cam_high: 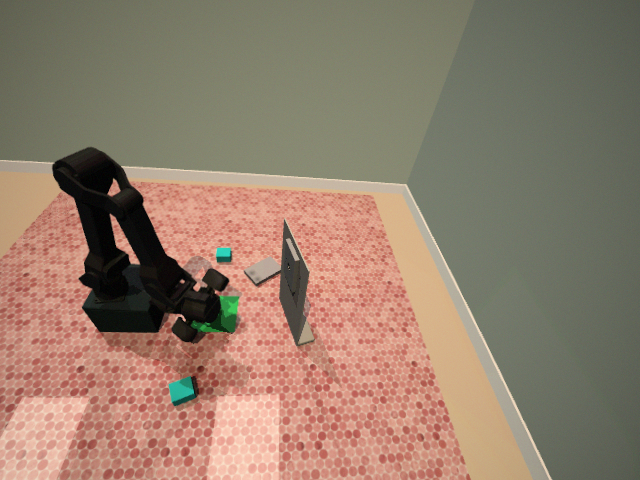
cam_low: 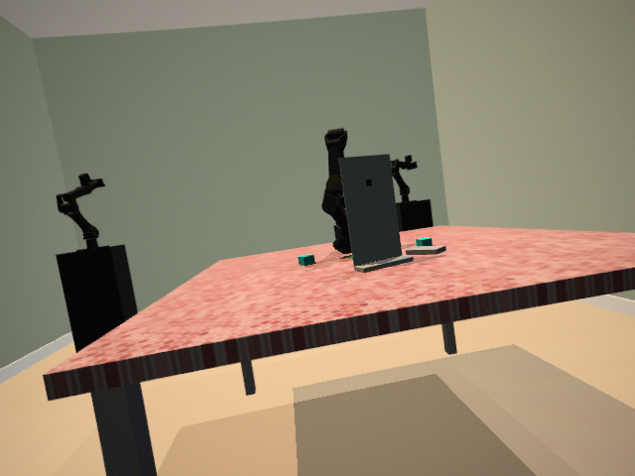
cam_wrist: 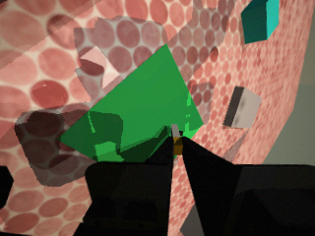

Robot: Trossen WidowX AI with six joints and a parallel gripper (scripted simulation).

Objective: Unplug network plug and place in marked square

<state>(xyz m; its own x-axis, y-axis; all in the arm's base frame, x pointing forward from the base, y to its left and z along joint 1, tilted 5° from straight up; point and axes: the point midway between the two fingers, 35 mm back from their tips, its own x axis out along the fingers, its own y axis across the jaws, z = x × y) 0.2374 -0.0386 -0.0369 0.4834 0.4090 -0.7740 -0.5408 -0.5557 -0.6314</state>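
The green marked square lies 10 mm behind my gripper tip and 30 mm below it. The rest, counted from my gripper tip: grey plate (140 mm ahead, 130 mm to the left, 20 mm below); network plug (right at my gripper tip); grey upright panel (200 mm ahead, 60 mm to the right, 120 mm above).
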